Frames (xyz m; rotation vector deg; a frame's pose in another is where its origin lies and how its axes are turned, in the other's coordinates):
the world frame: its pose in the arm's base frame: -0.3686 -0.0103 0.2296 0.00 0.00 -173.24
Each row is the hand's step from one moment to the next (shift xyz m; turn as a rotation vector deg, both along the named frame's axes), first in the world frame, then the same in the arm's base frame.
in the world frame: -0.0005 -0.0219 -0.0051 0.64 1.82 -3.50
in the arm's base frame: -0.0021 0.0218 -0.0051 -0.42 -1.88 -3.50
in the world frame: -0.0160 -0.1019 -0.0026 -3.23 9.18 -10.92
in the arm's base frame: 0.0039 0.1031 -0.0026 4.29 -8.74 -10.92
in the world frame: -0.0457 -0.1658 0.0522 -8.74 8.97 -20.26
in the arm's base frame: 0.0259 0.1700 0.0522 9.74 -7.88 -20.26
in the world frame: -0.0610 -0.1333 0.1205 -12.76 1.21 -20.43
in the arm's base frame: 0.0449 0.1396 0.1205 12.81 0.30 -20.43
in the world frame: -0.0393 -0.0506 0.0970 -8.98 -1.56 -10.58
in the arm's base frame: 0.0331 0.0549 0.0970 8.73 2.61 -10.58
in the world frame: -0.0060 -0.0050 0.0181 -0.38 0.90 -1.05
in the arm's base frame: 0.0054 0.0057 0.0181 0.48 -0.85 -1.05
